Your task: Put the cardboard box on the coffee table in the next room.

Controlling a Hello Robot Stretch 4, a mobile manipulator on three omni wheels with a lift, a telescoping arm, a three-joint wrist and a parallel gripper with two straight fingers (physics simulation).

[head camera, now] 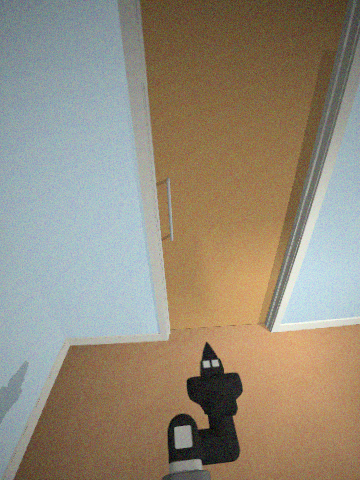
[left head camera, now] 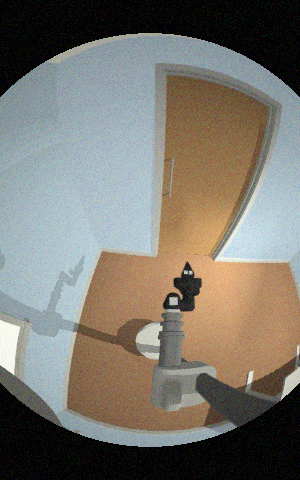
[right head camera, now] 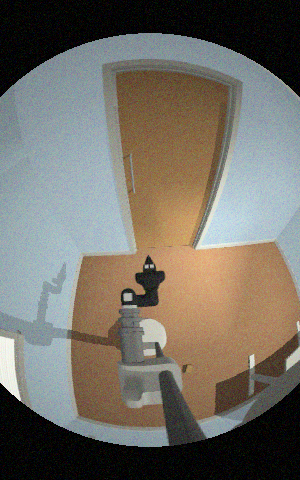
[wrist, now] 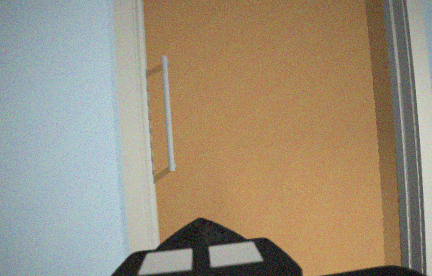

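Note:
The small tan cardboard box lies on the floor beside the arm's mount, low in the right head view, far from the fingers. My gripper is shut and empty, its fingertips together and pointing toward the door. The brown door is closed. Its grey bar handle is upright near the left edge, ahead and left of the fingertips, apart from them. The coffee table does not show.
Blue walls stand on both sides of the door frame. A side wall is close on the left, with a window low in it. A white table leg stands at the lower right.

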